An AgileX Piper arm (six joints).
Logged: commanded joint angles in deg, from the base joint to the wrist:
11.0, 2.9, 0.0, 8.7, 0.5, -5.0
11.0, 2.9, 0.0, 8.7, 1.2, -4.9
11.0, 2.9, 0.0, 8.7, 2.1, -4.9
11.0, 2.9, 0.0, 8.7, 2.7, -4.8
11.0, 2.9, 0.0, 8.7, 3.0, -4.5
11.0, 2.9, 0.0, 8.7, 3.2, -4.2
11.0, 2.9, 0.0, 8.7, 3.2, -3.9
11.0, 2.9, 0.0, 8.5, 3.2, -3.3
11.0, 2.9, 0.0, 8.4, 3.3, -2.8
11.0, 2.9, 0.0, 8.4, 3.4, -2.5
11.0, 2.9, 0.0, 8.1, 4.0, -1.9
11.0, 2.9, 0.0, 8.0, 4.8, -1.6
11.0, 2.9, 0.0, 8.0, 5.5, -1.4
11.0, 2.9, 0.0, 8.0, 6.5, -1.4
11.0, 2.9, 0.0, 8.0, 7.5, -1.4
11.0, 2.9, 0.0, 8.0, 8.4, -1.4
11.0, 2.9, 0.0, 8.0, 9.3, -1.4
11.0, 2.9, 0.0, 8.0, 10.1, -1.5
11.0, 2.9, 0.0, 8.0, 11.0, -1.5
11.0, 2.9, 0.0, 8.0, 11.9, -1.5
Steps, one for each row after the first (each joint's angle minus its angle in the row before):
0.0, 0.0, 0.0, 0.0, 0.7, 0.1
0.0, 0.0, 0.0, 0.0, 0.9, 0.0
0.0, 0.0, 0.0, 0.0, 0.6, 0.1
0.0, 0.0, 0.0, 0.0, 0.3, 0.3
0.0, 0.0, 0.0, 0.0, 0.2, 0.3
0.0, 0.0, 0.0, 0.0, 0.0, 0.3
0.0, 0.0, 0.0, -0.2, 0.0, 0.6
0.0, 0.0, 0.0, -0.1, 0.1, 0.5
0.0, 0.0, 0.0, 0.0, 0.1, 0.3
0.0, 0.0, 0.0, -0.3, 0.6, 0.6
0.0, 0.0, 0.0, -0.1, 0.8, 0.3
0.0, 0.0, 0.0, 0.0, 0.7, 0.2
0.0, 0.0, 0.0, 0.0, 1.0, 0.0
0.0, 0.0, 0.0, 0.0, 1.0, 0.0
0.0, 0.0, 0.0, 0.0, 0.9, 0.0
0.0, 0.0, 0.0, 0.0, 0.9, 0.0
0.0, 0.0, 0.0, 0.0, 0.8, -0.1
0.0, 0.0, 0.0, 0.0, 0.9, 0.0
0.0, 0.0, 0.0, 0.0, 0.9, 0.0

